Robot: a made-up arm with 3 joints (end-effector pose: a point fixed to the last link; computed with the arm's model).
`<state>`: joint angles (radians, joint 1 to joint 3).
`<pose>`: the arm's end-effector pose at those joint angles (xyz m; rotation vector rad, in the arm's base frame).
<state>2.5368 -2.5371 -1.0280</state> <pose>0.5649 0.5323 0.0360 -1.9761 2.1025 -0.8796</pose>
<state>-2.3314 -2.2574 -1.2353</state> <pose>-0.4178 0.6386 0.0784 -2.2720 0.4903 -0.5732</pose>
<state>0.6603 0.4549 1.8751</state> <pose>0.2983 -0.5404 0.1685 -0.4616 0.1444 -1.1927</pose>
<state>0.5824 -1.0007 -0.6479</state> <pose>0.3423 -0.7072 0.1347 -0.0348 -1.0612 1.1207</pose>
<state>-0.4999 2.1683 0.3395</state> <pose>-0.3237 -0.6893 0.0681 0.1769 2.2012 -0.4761</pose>
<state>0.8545 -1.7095 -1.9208</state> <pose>0.4089 -0.5560 0.1609 -1.1207 -1.8990 1.8865</pose>
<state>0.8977 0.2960 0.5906</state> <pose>0.5090 -0.5494 0.1608 -0.2013 0.2186 0.3048</pose>
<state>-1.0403 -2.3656 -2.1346</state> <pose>-0.6575 -0.1645 0.0802 -2.4289 0.0405 0.5165</pose>
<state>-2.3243 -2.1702 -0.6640</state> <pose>-0.4690 0.6376 0.0472 -2.3233 -0.1784 -0.9078</pose>
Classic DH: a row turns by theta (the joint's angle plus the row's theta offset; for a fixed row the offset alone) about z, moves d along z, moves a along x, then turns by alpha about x. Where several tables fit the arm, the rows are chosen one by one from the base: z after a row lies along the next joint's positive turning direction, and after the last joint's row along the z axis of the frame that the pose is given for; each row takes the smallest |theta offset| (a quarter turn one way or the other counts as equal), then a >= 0, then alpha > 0; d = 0 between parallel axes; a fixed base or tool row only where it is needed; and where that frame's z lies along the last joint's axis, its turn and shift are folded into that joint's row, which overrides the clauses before.
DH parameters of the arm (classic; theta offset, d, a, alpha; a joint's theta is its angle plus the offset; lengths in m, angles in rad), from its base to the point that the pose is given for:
joint 1: 0 0.06 -0.056 -1.5708
joint 2: 0 -0.675 0.004 -1.5708
joint 3: -1.2346 0 -0.1091 3.1416
tool (fixed): -1.2346 0.08 0 0

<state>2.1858 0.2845 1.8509</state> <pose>0.5663 0.2590 0.1607 -0.2577 -0.1237 0.3326</pose>
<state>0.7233 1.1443 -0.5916</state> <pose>0.5390 -0.5653 0.0644 -0.0805 1.2199 1.1600</pose>
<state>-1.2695 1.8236 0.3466</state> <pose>-0.7142 -0.2614 0.1028 0.8811 1.7719 -1.1080</pose>
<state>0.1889 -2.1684 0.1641</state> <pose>0.0515 -0.7748 -0.0250 0.3807 -2.1347 0.0142</pose>
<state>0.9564 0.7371 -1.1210</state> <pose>0.6480 -0.3864 0.0647 0.0725 0.8786 1.9671</pose>
